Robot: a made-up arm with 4 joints. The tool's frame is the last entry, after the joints.
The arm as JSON. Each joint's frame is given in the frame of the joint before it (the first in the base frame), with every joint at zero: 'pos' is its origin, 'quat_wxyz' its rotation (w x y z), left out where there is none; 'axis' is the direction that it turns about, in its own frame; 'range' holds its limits. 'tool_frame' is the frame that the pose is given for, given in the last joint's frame.
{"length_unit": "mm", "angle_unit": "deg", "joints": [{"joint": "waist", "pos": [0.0, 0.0, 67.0], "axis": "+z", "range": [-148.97, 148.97]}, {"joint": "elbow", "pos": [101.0, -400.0, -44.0], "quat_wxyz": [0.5, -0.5, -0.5, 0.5], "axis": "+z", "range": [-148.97, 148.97]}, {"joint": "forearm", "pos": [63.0, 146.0, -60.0], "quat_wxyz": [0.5, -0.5, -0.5, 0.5], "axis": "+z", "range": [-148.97, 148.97]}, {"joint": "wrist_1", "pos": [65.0, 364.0, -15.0], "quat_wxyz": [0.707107, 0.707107, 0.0, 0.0], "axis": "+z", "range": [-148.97, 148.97]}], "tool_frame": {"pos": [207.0, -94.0, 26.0], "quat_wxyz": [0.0, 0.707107, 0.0, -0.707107]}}
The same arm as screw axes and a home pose.
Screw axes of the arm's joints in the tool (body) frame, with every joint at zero. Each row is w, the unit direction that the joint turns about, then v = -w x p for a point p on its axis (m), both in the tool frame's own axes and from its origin. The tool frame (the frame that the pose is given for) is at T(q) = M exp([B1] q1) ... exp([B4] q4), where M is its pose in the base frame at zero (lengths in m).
B1 = (0, 0, 1, 0.2280, 0.4990, 0.0000)
B2 = (-1, 0, 0, 0.0000, -0.4180, -0.1720)
B3 = (0, -1, 0, 0.2720, 0.0000, 0.3380)
B4 = (-1, 0, 0, 0.0000, -0.2070, -0.0940)
M =
1 0 0 0.4990
0 1 0 -0.2280
0 0 1 -0.3950
0 0 0 1
Joint limits (rad, base to tool): -2.6000..2.6000 -2.6000..2.6000 -2.6000..2.6000 -2.6000..2.6000

